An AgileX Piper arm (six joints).
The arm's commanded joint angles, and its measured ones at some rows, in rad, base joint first. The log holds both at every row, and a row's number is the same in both.
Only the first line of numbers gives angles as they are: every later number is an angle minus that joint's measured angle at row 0.
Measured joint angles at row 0:
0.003 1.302 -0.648 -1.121 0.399 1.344
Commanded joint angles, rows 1 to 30:
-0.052 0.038 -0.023 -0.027 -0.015 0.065
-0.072 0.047 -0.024 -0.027 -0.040 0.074
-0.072 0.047 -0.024 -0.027 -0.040 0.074
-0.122 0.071 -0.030 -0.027 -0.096 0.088
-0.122 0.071 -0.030 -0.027 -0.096 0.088
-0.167 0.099 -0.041 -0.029 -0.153 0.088
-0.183 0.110 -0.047 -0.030 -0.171 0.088
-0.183 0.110 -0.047 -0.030 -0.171 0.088
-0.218 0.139 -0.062 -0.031 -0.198 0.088
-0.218 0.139 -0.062 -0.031 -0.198 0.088
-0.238 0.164 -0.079 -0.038 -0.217 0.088
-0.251 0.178 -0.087 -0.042 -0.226 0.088
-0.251 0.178 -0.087 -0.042 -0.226 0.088
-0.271 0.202 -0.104 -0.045 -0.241 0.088
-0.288 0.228 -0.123 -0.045 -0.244 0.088
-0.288 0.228 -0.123 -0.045 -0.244 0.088
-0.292 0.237 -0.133 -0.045 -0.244 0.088
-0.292 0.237 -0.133 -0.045 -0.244 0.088
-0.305 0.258 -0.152 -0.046 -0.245 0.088
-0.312 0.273 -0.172 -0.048 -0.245 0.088
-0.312 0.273 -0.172 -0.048 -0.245 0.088
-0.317 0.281 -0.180 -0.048 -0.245 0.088
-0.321 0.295 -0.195 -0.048 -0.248 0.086
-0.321 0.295 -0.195 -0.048 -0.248 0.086
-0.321 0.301 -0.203 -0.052 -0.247 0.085
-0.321 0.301 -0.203 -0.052 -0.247 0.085
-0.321 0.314 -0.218 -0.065 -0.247 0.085
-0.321 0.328 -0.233 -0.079 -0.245 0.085
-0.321 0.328 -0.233 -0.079 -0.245 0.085
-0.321 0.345 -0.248 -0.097 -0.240 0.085
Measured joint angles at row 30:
-0.314 0.326 -0.224 -0.062 -0.241 0.089
